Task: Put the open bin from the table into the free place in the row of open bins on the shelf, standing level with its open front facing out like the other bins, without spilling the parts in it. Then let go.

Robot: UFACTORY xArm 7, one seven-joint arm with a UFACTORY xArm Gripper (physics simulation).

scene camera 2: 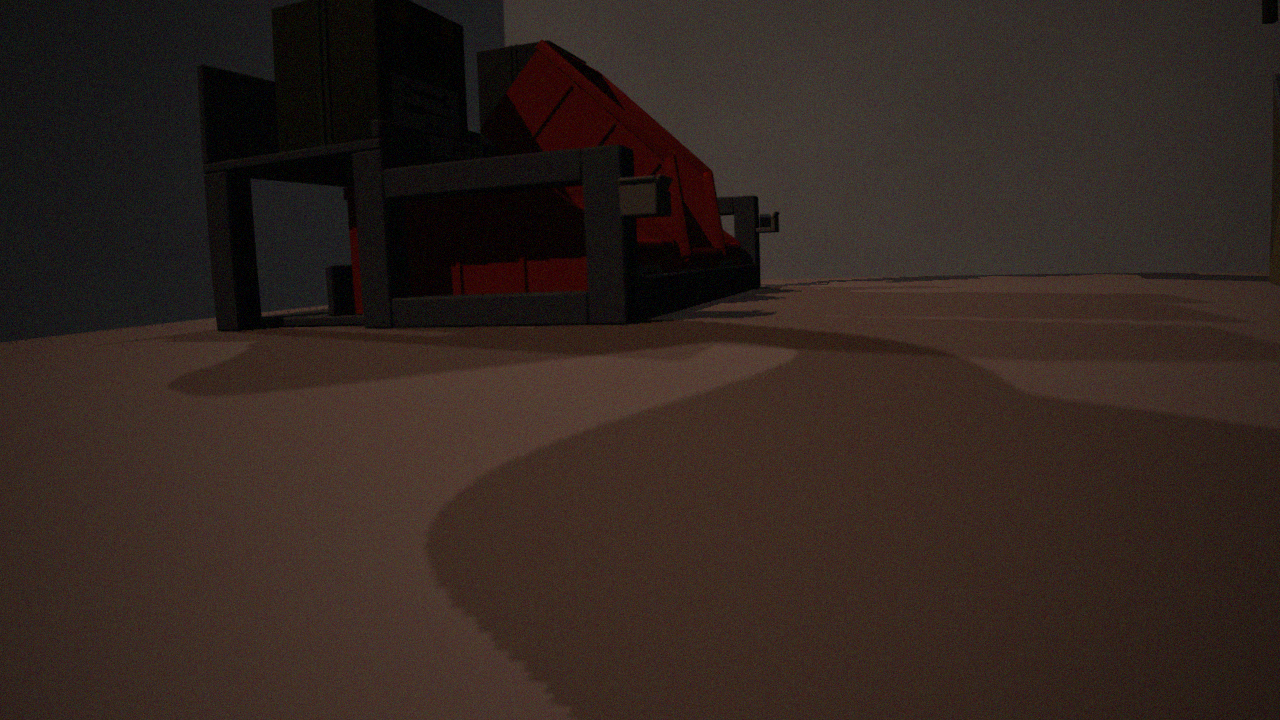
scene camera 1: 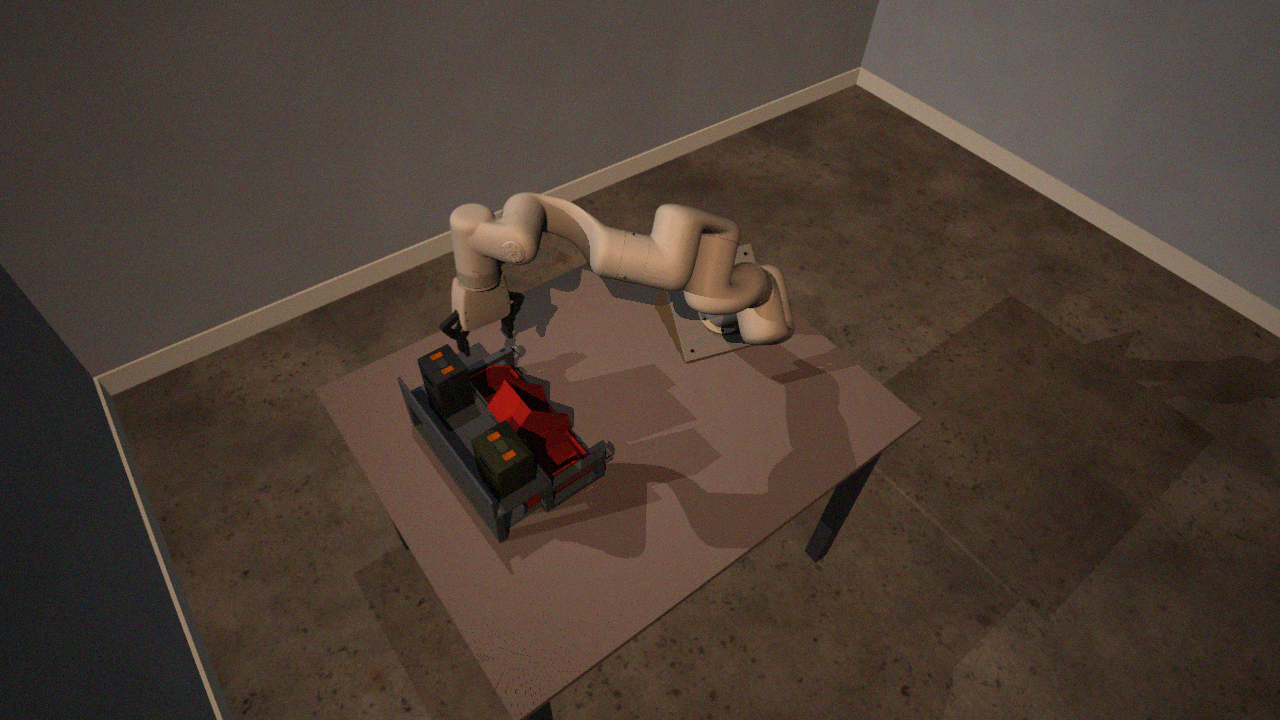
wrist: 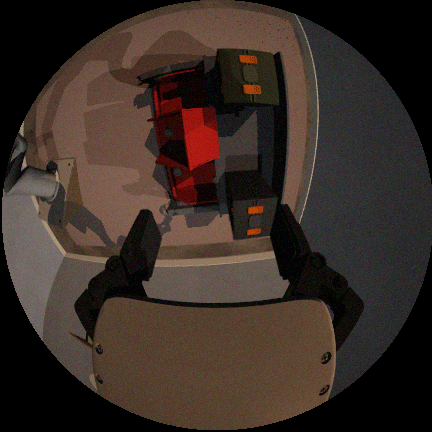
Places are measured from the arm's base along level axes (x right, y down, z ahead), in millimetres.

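Pixels of known places: gripper, between the fingertips: (scene camera 1: 486, 343) (wrist: 213, 221); arm's base, origin of its link: (wrist: 51, 185).
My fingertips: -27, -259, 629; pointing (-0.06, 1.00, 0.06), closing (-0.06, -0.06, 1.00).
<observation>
For each thing: its top centre in the pictures, then the offset to it from my fingertips, as dx, dy, dz. Level surfaces: height alone.
- dark green case, centre of its top: (scene camera 2: 371, 13) (wrist: 250, 72) (scene camera 1: 501, 445) -141, +131, +52
- black case, centre of its top: (scene camera 2: 533, 54) (wrist: 254, 221) (scene camera 1: 442, 362) +89, +106, +71
- table, height of its surface: dy +330
A red bin (scene camera 1: 512, 402) (scene camera 2: 572, 111) (wrist: 202, 137) is steeply tilted in the middle of the bin row on the grey shelf (scene camera 1: 447, 458) (scene camera 2: 605, 241) (wrist: 282, 135). It sticks up above the shelf's front rails, leaning over the neighbouring bins. One red bin (scene camera 1: 562, 447) (wrist: 187, 90) sits at the near end of the row and another (wrist: 199, 189) at the far end. Small dark parts show around the tilted bin in the wrist view; I cannot tell which bin holds them. My gripper (scene camera 1: 485, 341) (wrist: 213, 221) is open and empty, above the shelf's far end, apart from the tilted bin.
A dark green case (scene camera 1: 503, 463) (scene camera 2: 366, 80) (wrist: 247, 77) and a black case (scene camera 1: 444, 383) (wrist: 252, 205) with orange latches stand on the shelf's upper deck, behind the bins. The shelf's back panel rises behind them. The shelf stands on the table (scene camera 1: 626, 608) (scene camera 2: 268, 537).
</observation>
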